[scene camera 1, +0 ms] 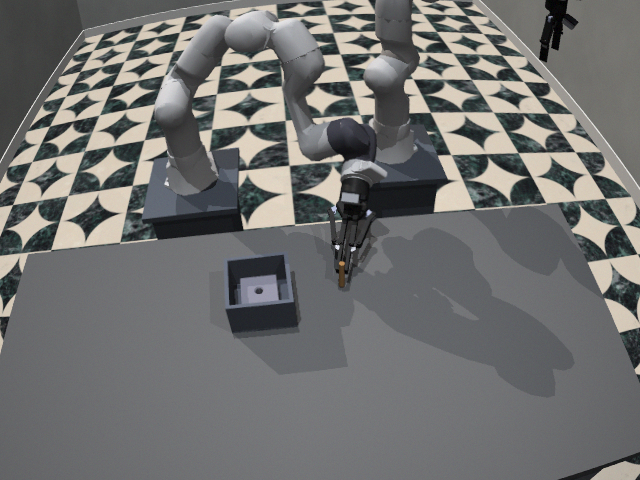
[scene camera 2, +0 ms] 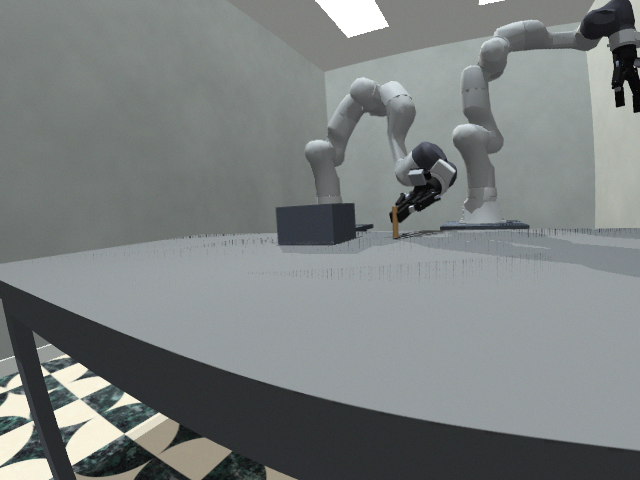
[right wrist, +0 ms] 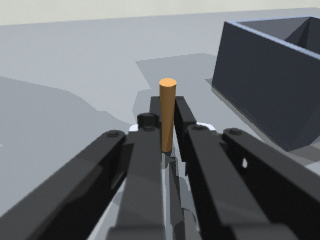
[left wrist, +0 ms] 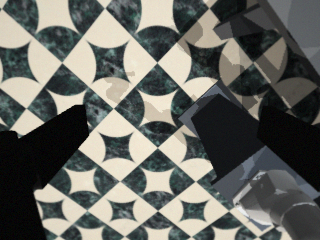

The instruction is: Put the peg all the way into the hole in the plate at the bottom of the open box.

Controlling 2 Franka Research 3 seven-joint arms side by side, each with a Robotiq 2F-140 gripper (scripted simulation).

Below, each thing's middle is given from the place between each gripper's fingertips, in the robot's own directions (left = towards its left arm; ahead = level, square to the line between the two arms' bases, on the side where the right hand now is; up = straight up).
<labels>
I see the orange peg (right wrist: 167, 87) 30 mm ahead of my right hand, 10 mm to the right of it and 20 mm below it. The rest, counted from my right hand: dark blue-grey box (scene camera 1: 279, 314): 50 mm ahead, 220 mm to the right, 40 mm below; pale plate (scene camera 1: 262, 288): 50 mm ahead, 220 mm to the right, 20 mm below.
Right now the orange peg is 830 mm to the right of my left hand, 470 mm ahead of it and 370 mm below it. From my left hand the other things lie so: dark blue-grey box (1040 mm to the right, 490 mm ahead, 390 mm below); pale plate (1040 mm to the right, 490 mm ahead, 370 mm below).
</labels>
